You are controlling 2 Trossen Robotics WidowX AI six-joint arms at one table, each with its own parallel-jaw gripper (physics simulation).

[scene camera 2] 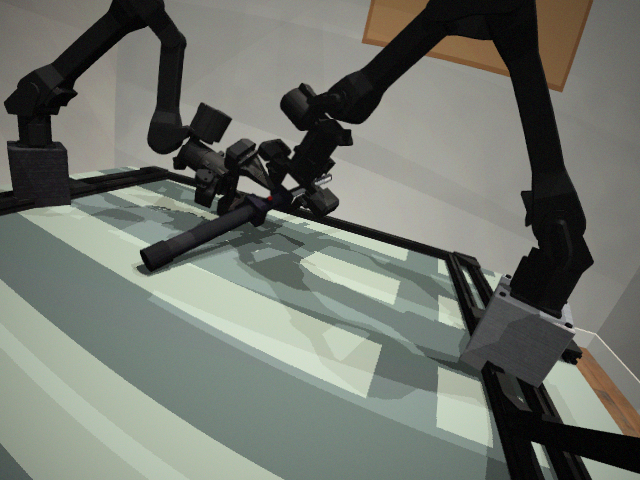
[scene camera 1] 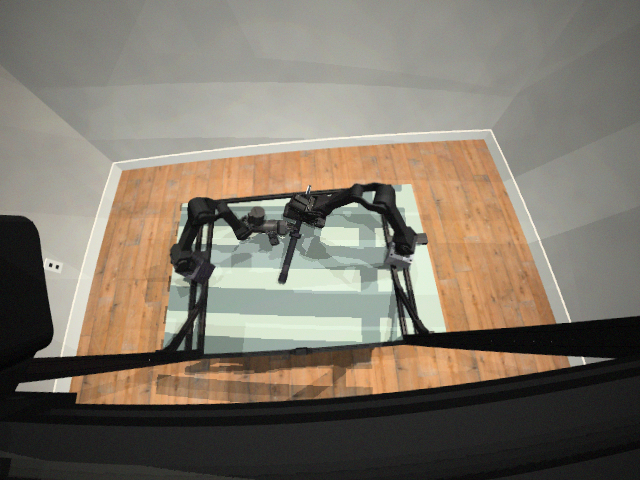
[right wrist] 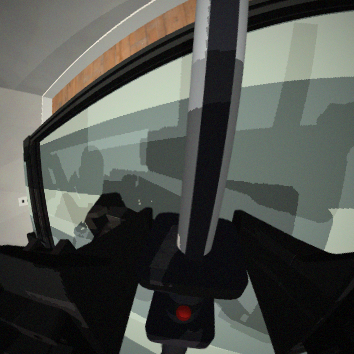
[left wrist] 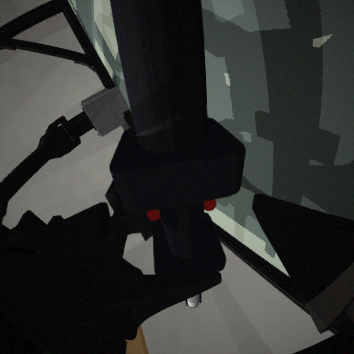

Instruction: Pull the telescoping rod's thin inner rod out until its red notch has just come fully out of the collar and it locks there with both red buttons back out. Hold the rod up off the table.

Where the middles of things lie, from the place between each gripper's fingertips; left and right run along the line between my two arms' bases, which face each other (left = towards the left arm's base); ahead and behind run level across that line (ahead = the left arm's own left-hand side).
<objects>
The thin inner rod [right wrist: 218, 49] lies 5 cm behind my right hand, 1 cm to the left of it and 1 cm above it. Also, from my right hand: black telescoping rod [scene camera 2: 254, 210] 7 cm behind, 2 cm to the left.
The black telescoping rod lies 20 mm behind my left hand, 10 mm to the left of it and 10 mm below it. The rest, counted from my left hand: thin inner rod (right at my left hand).
</objects>
